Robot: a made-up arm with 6 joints.
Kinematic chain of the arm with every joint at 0, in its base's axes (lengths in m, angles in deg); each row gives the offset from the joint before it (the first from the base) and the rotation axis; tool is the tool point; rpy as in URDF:
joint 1: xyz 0 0 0.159 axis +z
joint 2: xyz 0 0 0 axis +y
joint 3: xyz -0.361 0 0.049 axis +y
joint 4: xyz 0.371 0 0.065 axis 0.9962 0 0.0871
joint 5: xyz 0 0 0 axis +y
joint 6: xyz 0.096 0 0.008 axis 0.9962 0 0.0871
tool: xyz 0 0 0 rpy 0 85 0
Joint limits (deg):
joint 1: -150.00..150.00
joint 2: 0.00..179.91
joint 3: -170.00..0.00
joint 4: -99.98..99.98
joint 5: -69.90..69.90
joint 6: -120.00..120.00
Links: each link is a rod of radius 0.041 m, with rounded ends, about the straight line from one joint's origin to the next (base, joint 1, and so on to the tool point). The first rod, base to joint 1, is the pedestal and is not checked.
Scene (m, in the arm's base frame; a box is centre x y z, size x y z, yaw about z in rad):
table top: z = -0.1
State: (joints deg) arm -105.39 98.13 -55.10 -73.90 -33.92 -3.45
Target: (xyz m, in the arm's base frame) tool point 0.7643 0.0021 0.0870
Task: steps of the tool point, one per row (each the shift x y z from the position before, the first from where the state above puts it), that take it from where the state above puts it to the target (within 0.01 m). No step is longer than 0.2 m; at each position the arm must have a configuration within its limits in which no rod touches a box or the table.
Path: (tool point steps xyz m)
1: 0.1226 -0.0561 -0.0101
2: 0.1453 -0.0193 -0.0160
3: 0.1554 0.0253 -0.0217
4: 0.1505 0.0734 -0.0267
5: 0.1296 0.1196 -0.0314
6: 0.0941 0.1581 -0.0350
7: 0.0466 0.1845 -0.0382

